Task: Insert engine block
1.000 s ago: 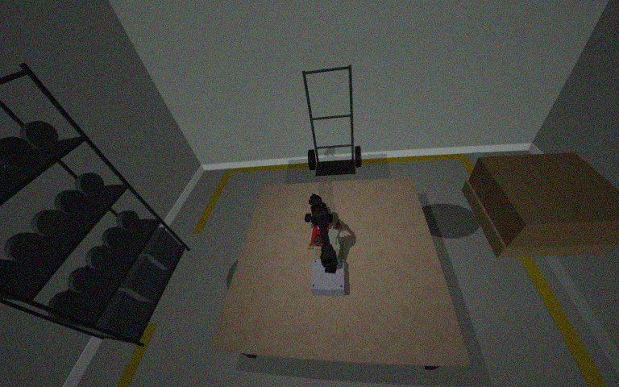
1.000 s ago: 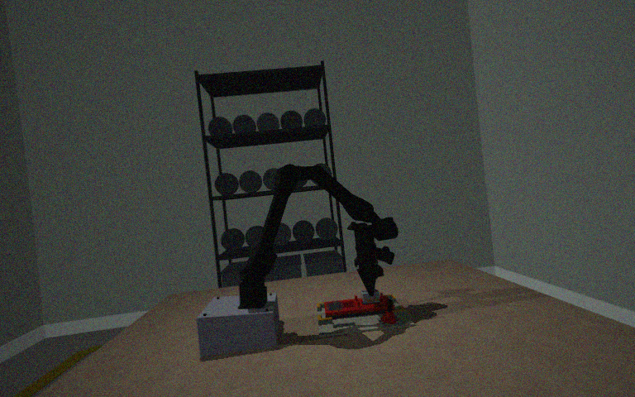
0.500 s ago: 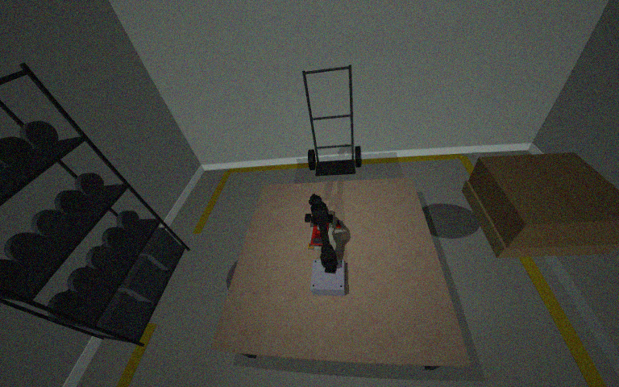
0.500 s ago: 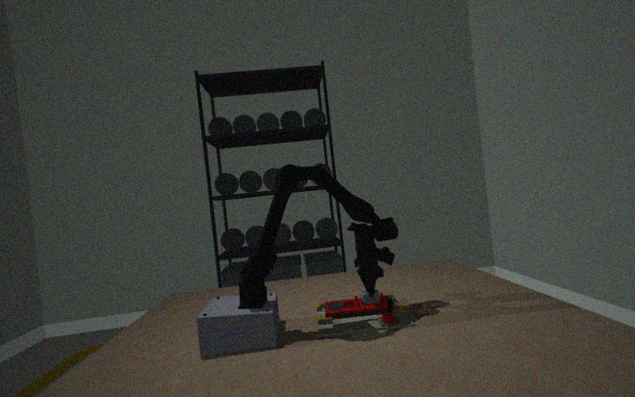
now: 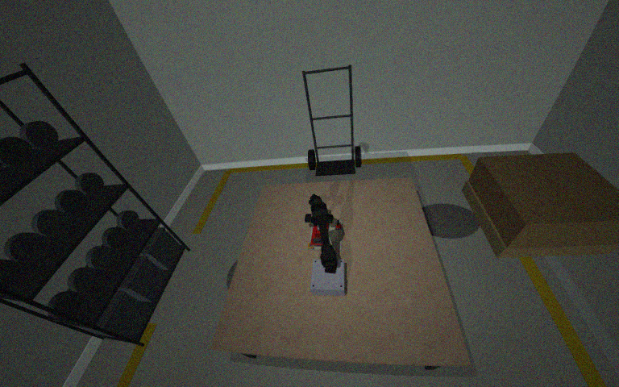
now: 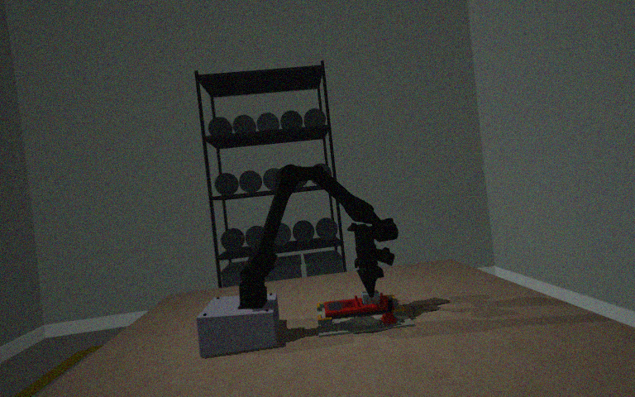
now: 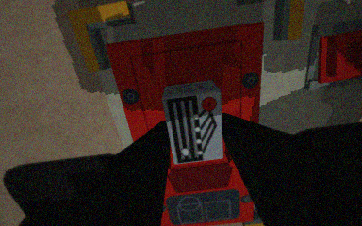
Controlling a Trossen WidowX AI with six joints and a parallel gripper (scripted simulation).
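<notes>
Right now my gripper tip is 10 mm above the engine block. The rest, counted from my gripper tip: grey baseplate: 30 mm to the right, 30 mm below, 30 mm behind.
</notes>
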